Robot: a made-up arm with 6 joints. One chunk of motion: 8 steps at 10 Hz.
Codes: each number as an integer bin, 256 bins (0 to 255) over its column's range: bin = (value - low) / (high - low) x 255, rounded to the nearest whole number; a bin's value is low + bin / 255 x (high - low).
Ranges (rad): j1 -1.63..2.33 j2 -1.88..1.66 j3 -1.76..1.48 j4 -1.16..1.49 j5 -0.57..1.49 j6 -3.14..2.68
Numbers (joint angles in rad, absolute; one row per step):
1: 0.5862 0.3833 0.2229 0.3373 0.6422 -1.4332
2: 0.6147 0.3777 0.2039 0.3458 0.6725 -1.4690
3: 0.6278 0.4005 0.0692 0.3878 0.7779 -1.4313
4: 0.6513 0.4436 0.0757 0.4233 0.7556 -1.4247
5: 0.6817 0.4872 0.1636 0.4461 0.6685 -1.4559
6: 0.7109 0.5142 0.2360 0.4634 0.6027 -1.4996
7: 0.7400 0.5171 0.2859 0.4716 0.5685 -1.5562
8: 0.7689 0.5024 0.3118 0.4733 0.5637 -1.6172
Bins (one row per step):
1: 143 163 156 144 150 75
2: 145 163 155 145 154 73
3: 145 164 144 149 167 75
4: 147 167 144 152 164 75
5: 149 171 151 155 153 74
6: 151 172 157 156 145 72
7: 153 173 161 157 141 69
8: 154 172 163 157 140 67

